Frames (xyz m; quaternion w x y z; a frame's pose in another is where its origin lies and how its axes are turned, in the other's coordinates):
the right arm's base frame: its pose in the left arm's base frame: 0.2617 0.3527 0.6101 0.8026 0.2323 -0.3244 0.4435
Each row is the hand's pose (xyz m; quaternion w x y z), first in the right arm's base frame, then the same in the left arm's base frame.
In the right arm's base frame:
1: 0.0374 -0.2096 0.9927 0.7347 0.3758 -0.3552 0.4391
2: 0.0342 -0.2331 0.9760 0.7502 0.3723 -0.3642 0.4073
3: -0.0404 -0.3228 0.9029 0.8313 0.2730 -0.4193 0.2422
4: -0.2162 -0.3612 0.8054 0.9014 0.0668 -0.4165 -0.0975
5: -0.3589 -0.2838 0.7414 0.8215 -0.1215 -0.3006 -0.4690
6: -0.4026 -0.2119 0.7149 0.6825 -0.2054 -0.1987 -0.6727
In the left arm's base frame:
1: 0.1450 -0.3866 1.2961 0.1924 0.4874 -0.4587 0.7176
2: 0.1692 -0.3891 1.2804 0.2168 0.5025 -0.4652 0.6958
3: 0.2400 -0.4274 1.1687 0.3603 0.5196 -0.5414 0.5542
4: 0.2342 -0.4808 0.9712 0.6161 0.4794 -0.5744 0.2464
5: 0.1310 -0.4800 0.8305 0.7980 0.3788 -0.4527 -0.1213
6: 0.0600 -0.4512 0.7868 0.8293 0.3000 -0.3157 -0.3500

